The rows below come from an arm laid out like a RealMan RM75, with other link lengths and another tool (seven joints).
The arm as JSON. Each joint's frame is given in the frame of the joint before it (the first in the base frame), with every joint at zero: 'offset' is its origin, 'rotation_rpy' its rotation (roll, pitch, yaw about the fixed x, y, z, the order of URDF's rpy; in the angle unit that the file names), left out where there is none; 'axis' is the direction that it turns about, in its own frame. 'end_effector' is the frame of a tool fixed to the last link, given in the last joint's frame.
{
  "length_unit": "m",
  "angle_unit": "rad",
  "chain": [
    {
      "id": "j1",
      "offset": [
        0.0,
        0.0,
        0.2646
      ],
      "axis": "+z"
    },
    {
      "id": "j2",
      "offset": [
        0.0,
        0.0,
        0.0
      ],
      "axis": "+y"
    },
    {
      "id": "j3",
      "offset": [
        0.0,
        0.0,
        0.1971
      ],
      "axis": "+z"
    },
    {
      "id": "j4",
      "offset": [
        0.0,
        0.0,
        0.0
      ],
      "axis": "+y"
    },
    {
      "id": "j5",
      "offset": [
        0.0,
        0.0,
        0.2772
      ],
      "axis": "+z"
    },
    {
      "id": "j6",
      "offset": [
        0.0,
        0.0,
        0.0
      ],
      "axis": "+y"
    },
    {
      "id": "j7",
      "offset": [
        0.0,
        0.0,
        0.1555
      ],
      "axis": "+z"
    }
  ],
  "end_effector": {
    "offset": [
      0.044,
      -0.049,
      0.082
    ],
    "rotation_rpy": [
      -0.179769,
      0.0,
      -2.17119
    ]
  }
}
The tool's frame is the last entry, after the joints.
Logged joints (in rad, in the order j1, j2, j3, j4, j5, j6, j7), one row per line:
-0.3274, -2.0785, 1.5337, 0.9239, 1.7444, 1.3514, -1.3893
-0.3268, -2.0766, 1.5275, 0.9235, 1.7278, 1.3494, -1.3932
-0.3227, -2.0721, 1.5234, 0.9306, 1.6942, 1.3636, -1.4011
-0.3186, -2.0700, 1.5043, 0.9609, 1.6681, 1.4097, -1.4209
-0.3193, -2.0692, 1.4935, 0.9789, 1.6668, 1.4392, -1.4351
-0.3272, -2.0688, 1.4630, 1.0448, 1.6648, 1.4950, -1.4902
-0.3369, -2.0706, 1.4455, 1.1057, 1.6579, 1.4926, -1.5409
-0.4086, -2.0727, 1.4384, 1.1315, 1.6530, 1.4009, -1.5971
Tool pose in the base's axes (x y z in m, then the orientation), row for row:
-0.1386, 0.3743, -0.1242, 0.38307, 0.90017, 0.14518, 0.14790
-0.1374, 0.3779, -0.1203, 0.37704, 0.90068, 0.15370, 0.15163
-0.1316, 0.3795, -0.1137, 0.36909, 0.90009, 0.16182, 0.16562
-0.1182, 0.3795, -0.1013, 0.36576, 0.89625, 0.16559, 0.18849
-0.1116, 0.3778, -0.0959, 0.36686, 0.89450, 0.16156, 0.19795
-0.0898, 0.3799, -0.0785, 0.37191, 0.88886, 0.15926, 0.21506
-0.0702, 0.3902, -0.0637, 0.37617, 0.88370, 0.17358, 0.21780
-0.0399, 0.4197, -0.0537, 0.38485, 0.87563, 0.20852, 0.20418
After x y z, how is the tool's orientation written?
As a quaternion, x y z w.
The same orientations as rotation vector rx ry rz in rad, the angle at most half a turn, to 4 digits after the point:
1.1018, 2.5892, 0.4176
1.0822, 2.5853, 0.4412
1.0512, 2.5636, 0.4609
1.0288, 2.5209, 0.4658
1.0266, 2.5032, 0.4521
1.0313, 2.4648, 0.4416
1.0416, 2.4469, 0.4806
1.0734, 2.4422, 0.5816

